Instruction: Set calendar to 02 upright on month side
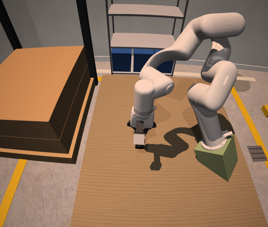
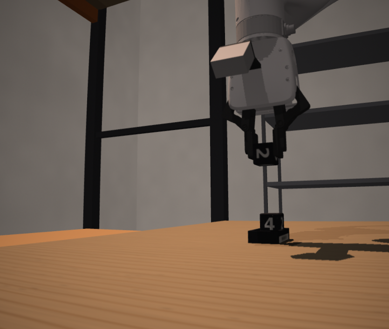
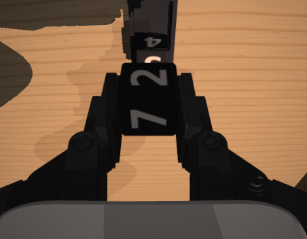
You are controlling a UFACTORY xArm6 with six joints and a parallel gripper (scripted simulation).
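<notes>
My gripper is now 20 mm to the left of the black calendar tray and 130 mm above it. From my hand the other things lie so: cube 10 mm below.
</notes>
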